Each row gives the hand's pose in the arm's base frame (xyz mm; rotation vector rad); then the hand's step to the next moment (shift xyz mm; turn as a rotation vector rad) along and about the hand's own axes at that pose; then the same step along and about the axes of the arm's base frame.
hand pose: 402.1 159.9 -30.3 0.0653 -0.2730 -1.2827
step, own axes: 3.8 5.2 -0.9 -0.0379 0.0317 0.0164
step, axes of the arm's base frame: 6.1 -2.2 0.8 0.0161 0.0469 0.0159
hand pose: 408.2 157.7 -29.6 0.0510 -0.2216 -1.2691
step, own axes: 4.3 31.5 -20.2 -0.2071 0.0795 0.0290
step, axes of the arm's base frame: 34.7 3.6 -14.1 0.0114 0.2231 0.0127
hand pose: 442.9 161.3 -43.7 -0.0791 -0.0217 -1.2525
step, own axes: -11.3 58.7 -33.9 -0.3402 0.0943 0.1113
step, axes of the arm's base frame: 51.3 26.5 -37.3 -0.0140 0.3597 0.0861
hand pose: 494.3 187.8 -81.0 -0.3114 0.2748 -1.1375
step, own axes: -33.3 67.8 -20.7 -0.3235 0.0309 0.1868
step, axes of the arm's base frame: 36.3 54.5 -42.9 -0.0329 0.3277 0.1789
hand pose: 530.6 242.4 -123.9 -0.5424 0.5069 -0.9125
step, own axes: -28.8 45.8 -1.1 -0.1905 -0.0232 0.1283
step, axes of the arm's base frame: 11.7 46.7 -24.6 -0.0326 0.1764 0.1453
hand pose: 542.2 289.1 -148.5 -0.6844 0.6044 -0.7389
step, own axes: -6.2 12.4 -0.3 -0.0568 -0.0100 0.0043
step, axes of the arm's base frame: 1.0 11.4 -7.8 -0.0347 0.0394 0.0242
